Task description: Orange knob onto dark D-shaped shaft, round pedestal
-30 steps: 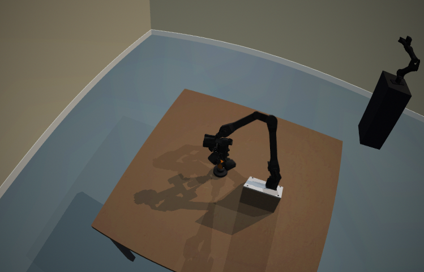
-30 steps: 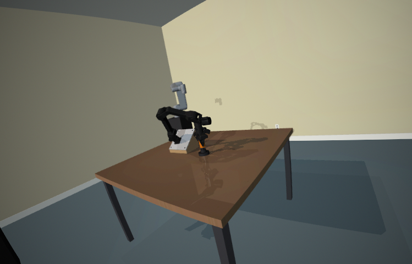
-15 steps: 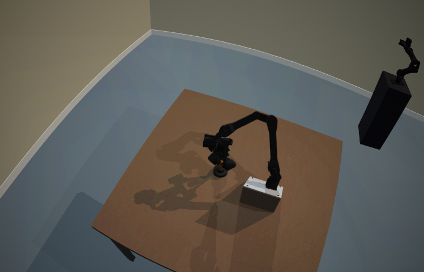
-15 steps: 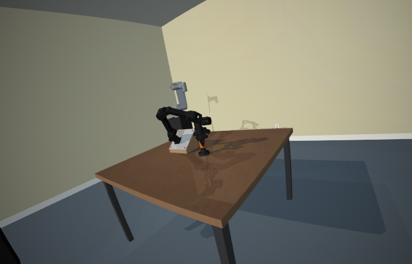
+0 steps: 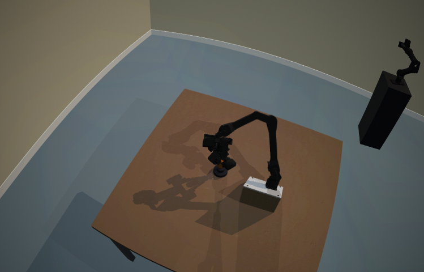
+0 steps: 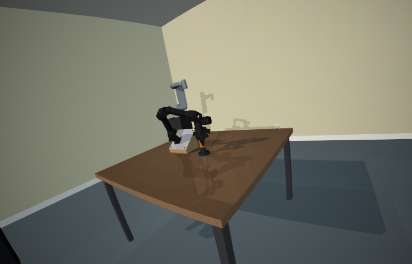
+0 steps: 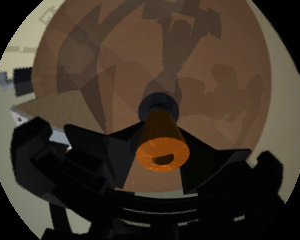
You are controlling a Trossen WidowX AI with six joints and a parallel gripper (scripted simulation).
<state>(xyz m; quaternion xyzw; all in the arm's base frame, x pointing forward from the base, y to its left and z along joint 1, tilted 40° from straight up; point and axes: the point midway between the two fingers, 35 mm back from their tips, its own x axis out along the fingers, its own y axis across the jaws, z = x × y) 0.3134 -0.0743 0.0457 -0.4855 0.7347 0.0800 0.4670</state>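
Right now the orange knob is 2 cm above my gripper tip. From my gripper tip the other things lie so: round pedestal (4 cm below).
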